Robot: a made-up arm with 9 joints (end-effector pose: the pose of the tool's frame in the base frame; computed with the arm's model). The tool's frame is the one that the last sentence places. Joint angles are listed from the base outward.
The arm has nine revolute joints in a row. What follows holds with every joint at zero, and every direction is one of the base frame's.
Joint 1 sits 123 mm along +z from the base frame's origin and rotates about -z.
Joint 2 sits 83 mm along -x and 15 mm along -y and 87 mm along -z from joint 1 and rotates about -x.
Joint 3 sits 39 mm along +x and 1 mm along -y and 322 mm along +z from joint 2 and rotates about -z.
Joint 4 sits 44 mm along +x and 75 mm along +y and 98 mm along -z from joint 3 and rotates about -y.
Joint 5 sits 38 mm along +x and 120 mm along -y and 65 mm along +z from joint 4 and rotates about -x.
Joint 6 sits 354 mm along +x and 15 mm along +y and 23 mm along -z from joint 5 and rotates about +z.
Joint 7 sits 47 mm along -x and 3 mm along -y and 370 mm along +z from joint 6 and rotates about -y.
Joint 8 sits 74 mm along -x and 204 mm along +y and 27 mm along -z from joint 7 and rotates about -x.
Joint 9 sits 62 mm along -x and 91 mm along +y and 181 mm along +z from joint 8 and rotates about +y.
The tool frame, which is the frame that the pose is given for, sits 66 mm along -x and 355 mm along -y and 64 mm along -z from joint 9; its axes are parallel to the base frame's.
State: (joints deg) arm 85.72 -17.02 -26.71 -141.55 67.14 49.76 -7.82 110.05 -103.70
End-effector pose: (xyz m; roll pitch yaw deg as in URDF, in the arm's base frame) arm 0.4006 0.2520 0.3340 -133.26 -62.48 -111.83
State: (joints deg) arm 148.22 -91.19 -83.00 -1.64 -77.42 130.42 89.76 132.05 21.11
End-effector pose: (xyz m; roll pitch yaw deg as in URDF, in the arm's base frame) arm -0.1641 -0.1613 0.1402 176.30 -14.19 -159.59
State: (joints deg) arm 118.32 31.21 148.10 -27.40 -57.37 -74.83 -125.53 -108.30 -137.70
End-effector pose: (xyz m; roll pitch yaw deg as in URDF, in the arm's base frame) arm 0.6044 0.6293 0.5984 -117.71 14.41 -25.78
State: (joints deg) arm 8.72 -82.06 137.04 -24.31 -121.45 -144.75 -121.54 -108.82 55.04
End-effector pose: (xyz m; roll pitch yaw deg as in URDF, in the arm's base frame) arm -0.8356 0.4044 0.1534 152.94 67.76 31.62
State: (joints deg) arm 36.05 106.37 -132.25 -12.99 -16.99 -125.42 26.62 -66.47 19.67
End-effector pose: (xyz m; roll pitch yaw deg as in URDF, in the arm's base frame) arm -0.2713 0.4052 -0.3560 -64.03 27.36 -39.25
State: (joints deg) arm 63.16 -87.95 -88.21 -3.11 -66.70 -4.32 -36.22 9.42 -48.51
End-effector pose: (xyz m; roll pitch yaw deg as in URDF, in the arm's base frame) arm -0.1860 -0.6413 0.3885 159.46 -78.30 -73.92
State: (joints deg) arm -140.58 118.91 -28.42 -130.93 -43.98 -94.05 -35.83 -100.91 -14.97
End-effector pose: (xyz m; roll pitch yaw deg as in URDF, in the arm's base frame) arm 0.3676 0.3583 0.2099 143.58 6.53 -105.66
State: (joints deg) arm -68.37 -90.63 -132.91 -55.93 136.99 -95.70 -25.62 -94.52 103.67
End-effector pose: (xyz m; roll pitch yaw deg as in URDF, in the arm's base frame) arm -0.1911 0.1784 0.1978 -68.96 -15.33 177.31
